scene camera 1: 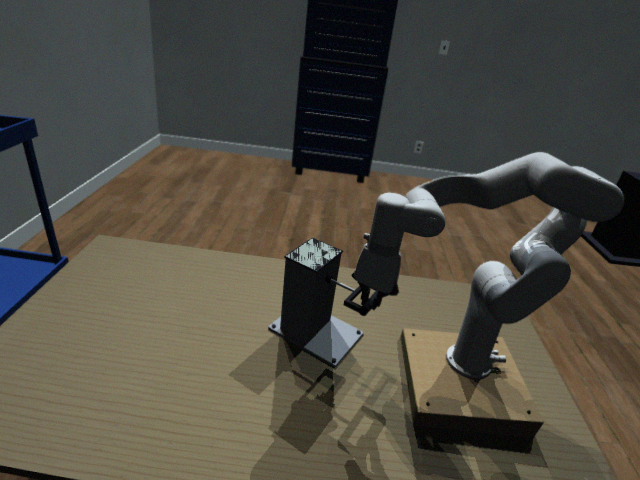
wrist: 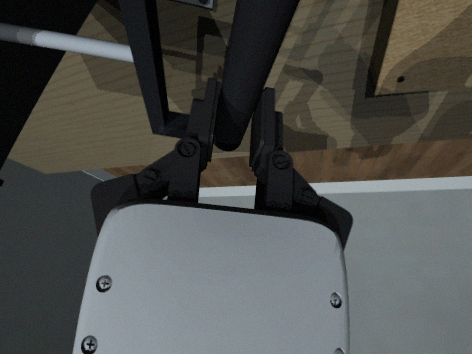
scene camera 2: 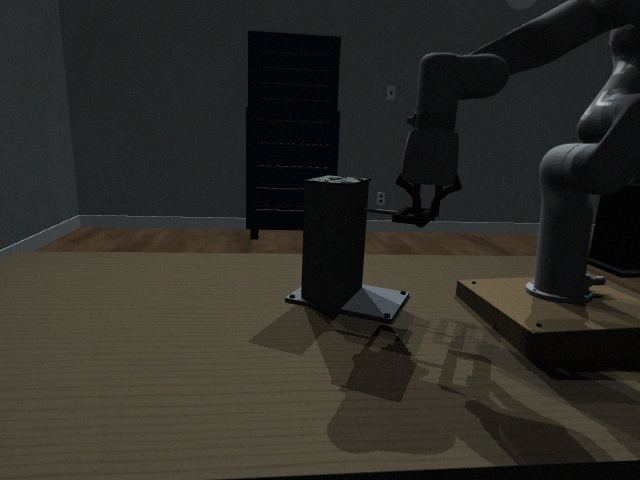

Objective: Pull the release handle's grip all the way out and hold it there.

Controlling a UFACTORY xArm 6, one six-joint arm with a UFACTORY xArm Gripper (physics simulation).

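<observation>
The release handle's grip (wrist: 257, 45) is a thick dark round bar on an open black frame (scene camera 1: 354, 307) (scene camera 2: 403, 219) (wrist: 149, 70). A thin pale rod (scene camera 1: 342, 285) (scene camera 2: 379, 210) (wrist: 82, 46) joins the frame to a tall dark post (scene camera 1: 307, 299) (scene camera 2: 333, 242), and a length of it shows between post and frame. My gripper (scene camera 1: 371, 304) (scene camera 2: 424, 215) (wrist: 237, 99) points down and is shut on the grip, one finger on each side. In the wrist view the left finger lies between the frame's side bar and the grip. The rod's inner end is hidden inside the post.
The post stands on a grey bolted base plate (scene camera 1: 330, 343) (scene camera 2: 377, 302) on the wooden table (scene camera 1: 155, 361) (scene camera 2: 155, 387). The arm's wooden mounting block (scene camera 1: 465, 397) (scene camera 2: 558, 310) is to the right. A blue frame stand (scene camera 1: 43, 201) is at the left; a dark cabinet (scene camera 1: 338, 113) (scene camera 2: 293, 134) stands behind.
</observation>
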